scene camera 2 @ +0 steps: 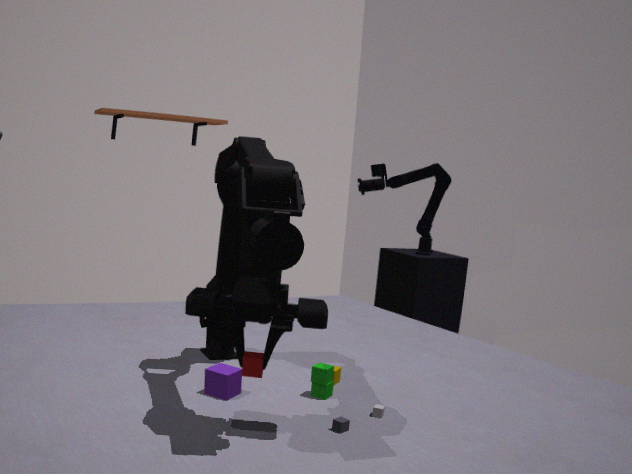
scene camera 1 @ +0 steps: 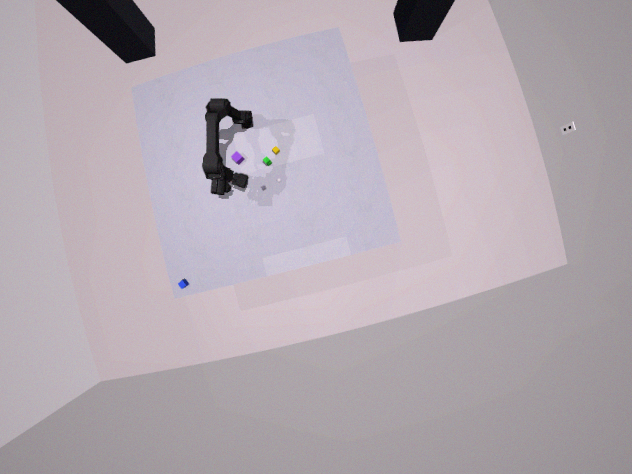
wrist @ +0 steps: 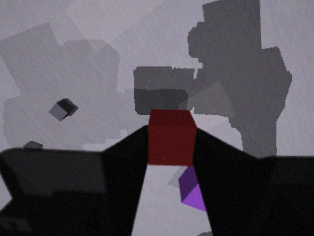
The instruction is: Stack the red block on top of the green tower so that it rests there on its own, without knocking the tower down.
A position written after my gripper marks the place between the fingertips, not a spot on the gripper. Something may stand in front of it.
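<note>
There's my gripper [scene camera 2: 252,367], and the wrist view shows my gripper [wrist: 169,131] too. It carries a red block [wrist: 172,133], though scene camera 1 does not show the red block, which is hidden by my gripper. I can also see a purple block [scene camera 2: 222,381], and the wrist view shows the purple block [wrist: 190,193] as well.
</note>
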